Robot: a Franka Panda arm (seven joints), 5 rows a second.
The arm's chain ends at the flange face. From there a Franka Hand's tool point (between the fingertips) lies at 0.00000 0.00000 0.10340 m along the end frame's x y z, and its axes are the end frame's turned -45 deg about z.
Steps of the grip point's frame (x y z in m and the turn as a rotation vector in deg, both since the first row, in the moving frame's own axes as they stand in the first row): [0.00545, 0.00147, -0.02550, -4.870, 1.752, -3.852]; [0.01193, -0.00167, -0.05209, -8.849, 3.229, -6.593]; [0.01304, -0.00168, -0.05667, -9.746, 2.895, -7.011]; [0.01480, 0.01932, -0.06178, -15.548, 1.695, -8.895]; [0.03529, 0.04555, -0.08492, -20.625, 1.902, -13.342]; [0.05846, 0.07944, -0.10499, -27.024, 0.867, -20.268]
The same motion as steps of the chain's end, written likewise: [-0.00367, -0.00650, -0.02508, -2.205, 4.682, -3.852]; [-0.00847, -0.01586, -0.05070, -3.974, 8.540, -6.593]; [-0.00851, -0.01810, -0.05505, -4.844, 8.939, -7.011]; [0.00112, -0.01250, -0.05796, -9.796, 12.193, -8.895]; [0.02655, -0.01261, -0.07827, -13.239, 15.929, -13.342]; [0.05821, -0.01053, -0.09381, -18.496, 19.722, -20.268]
